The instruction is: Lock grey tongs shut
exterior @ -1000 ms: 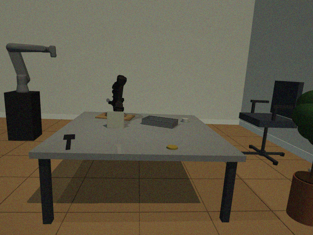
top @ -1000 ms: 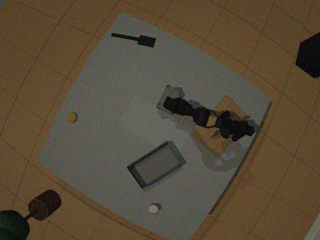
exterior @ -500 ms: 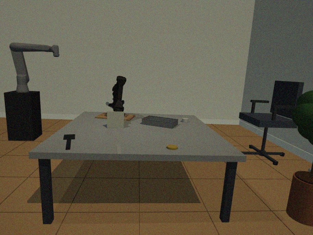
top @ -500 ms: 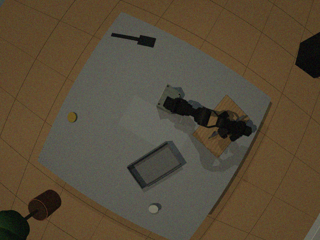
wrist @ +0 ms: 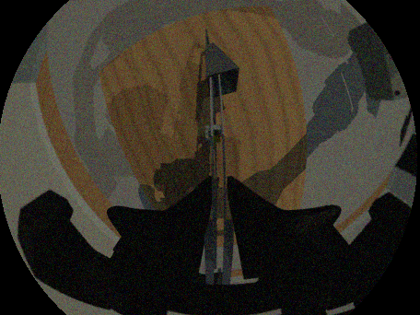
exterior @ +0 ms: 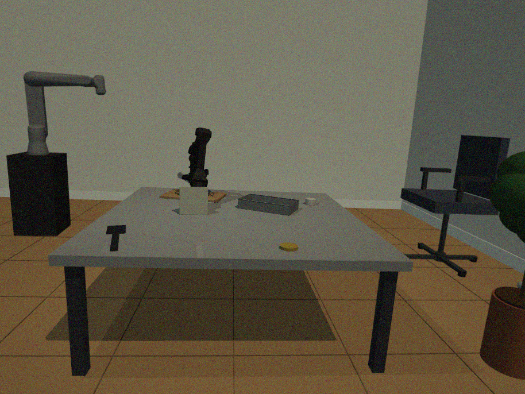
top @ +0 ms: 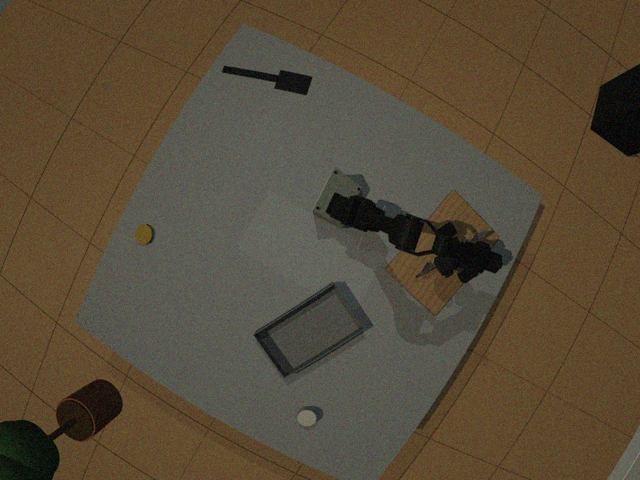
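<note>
My gripper tip is 40 mm above the wooden board. The rest, counted from my gripper tip: black spatula 300 mm behind, 790 mm to the right, 40 mm below; roasting tin 420 mm ahead, 300 mm to the right, 20 mm below; white disc 710 mm ahead, 180 mm to the right, 30 mm below.
</note>
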